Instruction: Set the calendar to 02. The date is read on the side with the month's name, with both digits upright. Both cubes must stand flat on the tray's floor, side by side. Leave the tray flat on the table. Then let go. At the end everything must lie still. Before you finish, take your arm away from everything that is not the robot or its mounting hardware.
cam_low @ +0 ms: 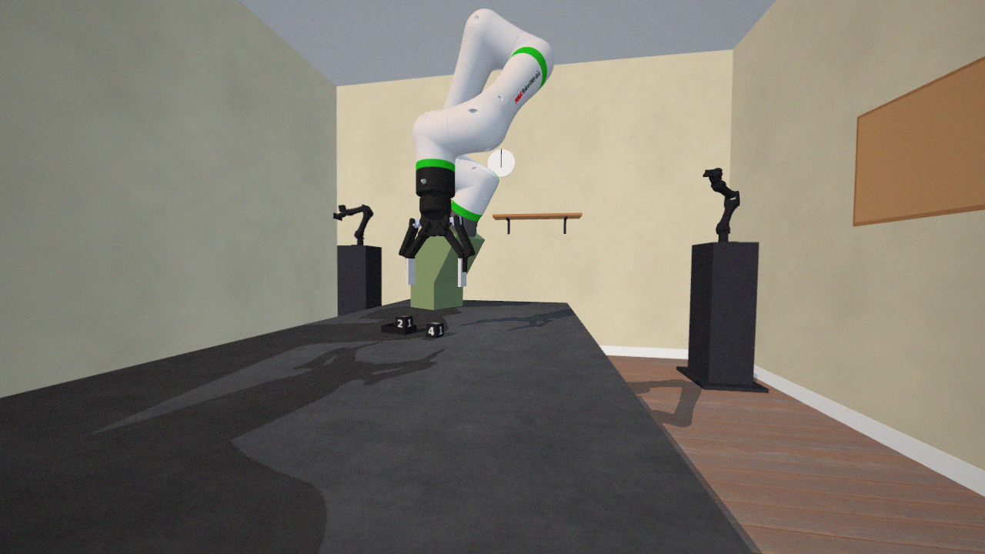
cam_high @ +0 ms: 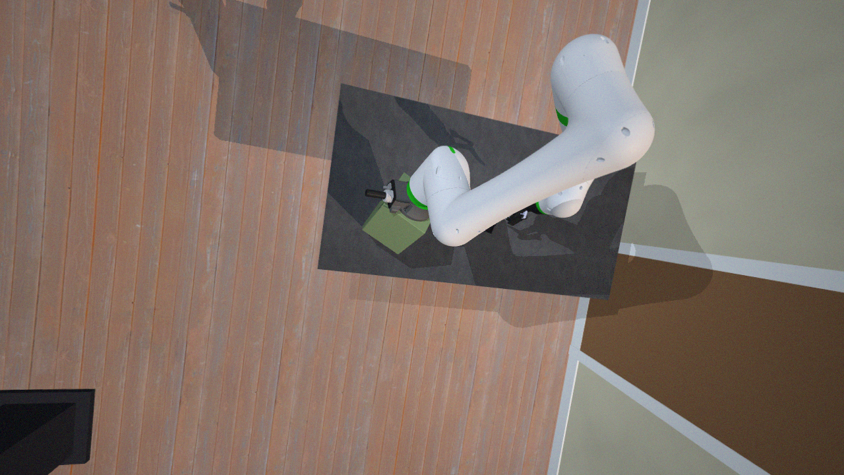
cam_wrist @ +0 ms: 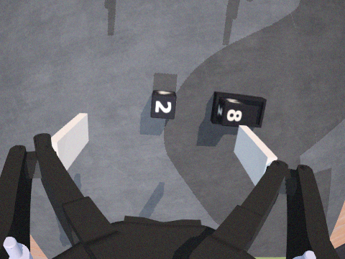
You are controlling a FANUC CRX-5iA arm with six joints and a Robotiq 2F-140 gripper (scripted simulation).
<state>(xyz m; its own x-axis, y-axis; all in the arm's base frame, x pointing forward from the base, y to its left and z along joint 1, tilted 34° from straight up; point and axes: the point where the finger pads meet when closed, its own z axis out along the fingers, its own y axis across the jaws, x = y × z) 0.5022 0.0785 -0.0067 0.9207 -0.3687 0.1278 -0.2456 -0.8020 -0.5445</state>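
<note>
Now: hand 120 mm above the black tray, 110 mm to the left of it and 30 mm past it. From my hand the other things lie so: black number cube: 120 mm below.
</note>
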